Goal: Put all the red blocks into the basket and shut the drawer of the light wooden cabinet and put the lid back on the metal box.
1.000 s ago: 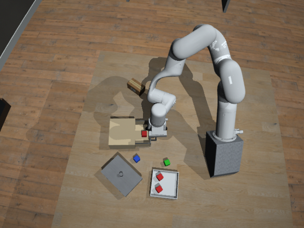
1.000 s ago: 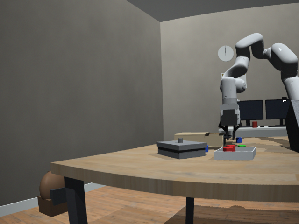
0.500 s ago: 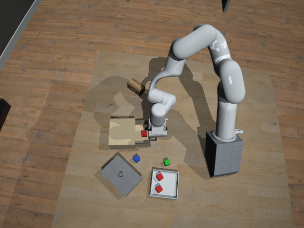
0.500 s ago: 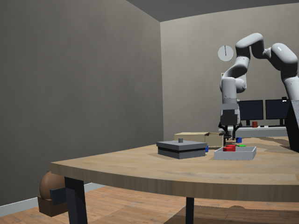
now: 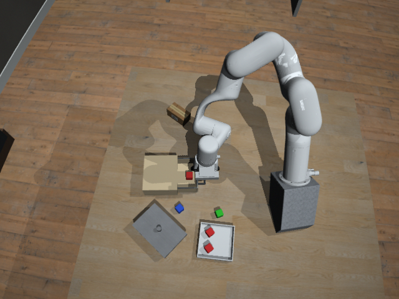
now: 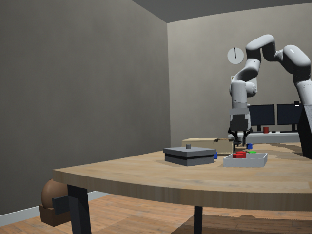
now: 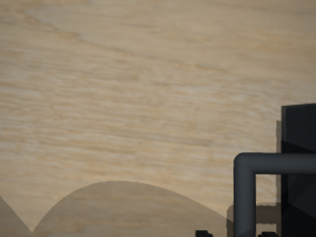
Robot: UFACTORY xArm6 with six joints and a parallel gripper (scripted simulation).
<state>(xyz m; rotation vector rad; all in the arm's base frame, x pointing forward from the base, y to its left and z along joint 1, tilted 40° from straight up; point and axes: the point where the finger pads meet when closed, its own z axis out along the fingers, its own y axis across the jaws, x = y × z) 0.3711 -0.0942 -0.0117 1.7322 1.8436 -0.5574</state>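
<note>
My hand is 80 mm short of the drawer and 20 mm above it. From my hand the other things lie so: light wooden cabinet 140 mm ahead, 20 mm below; white basket 290 mm to the left, 50 mm below, 50 mm behind; green block 170 mm to the left, 60 mm behind, 40 mm below.
</note>
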